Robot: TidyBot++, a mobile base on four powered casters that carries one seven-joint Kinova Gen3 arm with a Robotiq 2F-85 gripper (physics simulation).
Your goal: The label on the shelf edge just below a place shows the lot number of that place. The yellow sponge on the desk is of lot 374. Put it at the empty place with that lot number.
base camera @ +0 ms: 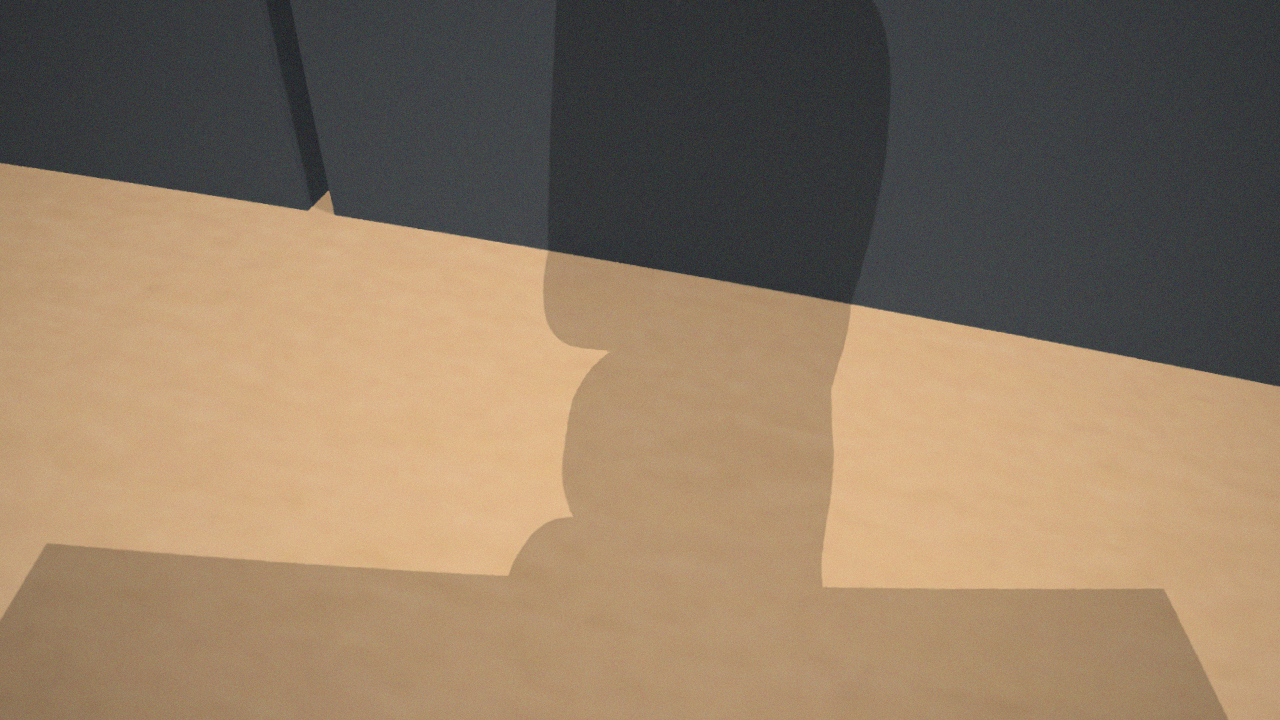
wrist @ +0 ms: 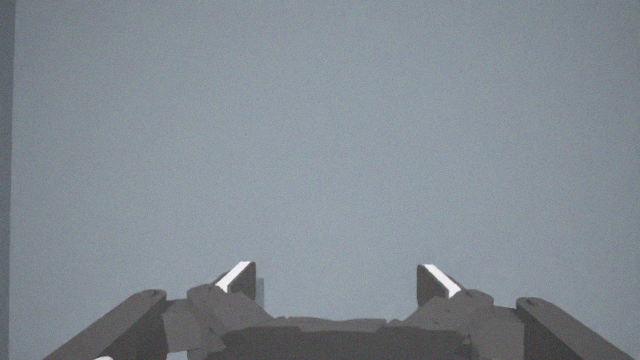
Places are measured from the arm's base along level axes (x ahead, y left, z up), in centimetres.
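Pixels of known places: gripper, between the fingertips: [wrist: 335, 281].
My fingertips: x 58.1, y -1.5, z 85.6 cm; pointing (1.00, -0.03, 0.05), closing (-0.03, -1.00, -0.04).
Behind a point stands the place of what it marks.
My gripper [wrist: 335, 281] @[z 85.6, x 58.1, y -1.5 cm] is open in the wrist view, its two fingers wide apart with no object between them. It faces a plain grey-blue panel [wrist: 320, 140] @[z 93.3, x 59.1, y -0.9 cm] that fills most of that view. A darker vertical strip [wrist: 5, 150] @[z 94.7, x 65.5, y 25.5 cm] runs along the left edge of the wrist view. The yellow sponge, the desk, the shelf labels and the empty place do not show in either view.
In the base camera view, dark grey upright panels [base camera: 429, 107] @[z -28.9, x 62.0, y 13.6 cm] stand across the top, with a narrow dark gap [base camera: 299, 116] @[z -31.9, x 66.2, y 25.4 cm] between two of them at the left. They meet the wooden floor [base camera: 268, 385] @[z -39.7, x 44.0, y 21.5 cm] along a slanting line. The robot's shadow [base camera: 698, 429] @[z -39.7, x 42.1, y -5.9 cm] falls on floor and panel.
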